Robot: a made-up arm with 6 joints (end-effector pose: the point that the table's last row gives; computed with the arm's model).
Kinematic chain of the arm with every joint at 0, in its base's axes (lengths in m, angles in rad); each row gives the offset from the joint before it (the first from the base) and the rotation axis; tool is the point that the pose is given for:
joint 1: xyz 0 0 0.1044 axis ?
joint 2: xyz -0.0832 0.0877 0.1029 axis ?
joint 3: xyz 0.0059 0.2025 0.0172 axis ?
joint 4: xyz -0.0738 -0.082 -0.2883 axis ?
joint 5: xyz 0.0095 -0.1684 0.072 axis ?
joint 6: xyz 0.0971 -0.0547 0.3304 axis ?
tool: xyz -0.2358 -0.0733 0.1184
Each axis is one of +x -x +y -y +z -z.
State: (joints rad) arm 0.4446 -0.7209 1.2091 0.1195 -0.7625 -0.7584
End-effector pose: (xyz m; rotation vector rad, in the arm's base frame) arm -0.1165 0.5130 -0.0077 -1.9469 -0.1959 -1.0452
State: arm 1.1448 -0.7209 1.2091 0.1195 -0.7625 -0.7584
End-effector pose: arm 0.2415 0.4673 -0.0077 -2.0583 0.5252 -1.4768
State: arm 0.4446 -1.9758 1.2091 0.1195 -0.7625 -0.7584
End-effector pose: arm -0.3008 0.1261 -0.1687 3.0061 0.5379 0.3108
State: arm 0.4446 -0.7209 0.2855 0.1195 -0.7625 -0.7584
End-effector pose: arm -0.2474 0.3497 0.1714 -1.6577 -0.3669 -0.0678
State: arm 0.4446 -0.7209 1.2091 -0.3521 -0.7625 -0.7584
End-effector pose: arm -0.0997 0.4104 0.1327 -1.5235 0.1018 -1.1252
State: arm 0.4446 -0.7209 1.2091 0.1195 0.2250 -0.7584
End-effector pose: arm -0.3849 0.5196 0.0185 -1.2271 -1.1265 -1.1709
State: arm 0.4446 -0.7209 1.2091 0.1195 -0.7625 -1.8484
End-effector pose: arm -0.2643 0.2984 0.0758 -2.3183 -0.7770 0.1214
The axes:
joint 1: -z
joint 2: +x
joint 3: -z
joint 4: -y
joint 5: +x
joint 6: +y

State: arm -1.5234 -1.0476 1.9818 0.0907 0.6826 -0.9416
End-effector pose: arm -0.2916 -0.4197 -0.3704 0.7756 -2.1247 -0.4281
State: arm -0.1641 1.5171 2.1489 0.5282 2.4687 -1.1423
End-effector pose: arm -0.3264 0.5021 0.5997 -0.2541 1.2021 2.4922
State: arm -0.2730 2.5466 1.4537 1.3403 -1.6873 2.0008
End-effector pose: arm 0.2243 -0.2039 0.3614 0.2730 -2.7237 0.5786
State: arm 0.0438 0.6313 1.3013 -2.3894 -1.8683 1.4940
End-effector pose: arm 0.2241 0.7298 0.1493 -0.5863 2.0799 1.9151
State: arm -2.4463 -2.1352 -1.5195 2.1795 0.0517 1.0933
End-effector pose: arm -0.1474 0.2862 0.9233 1.1545 0.5512 -1.9847
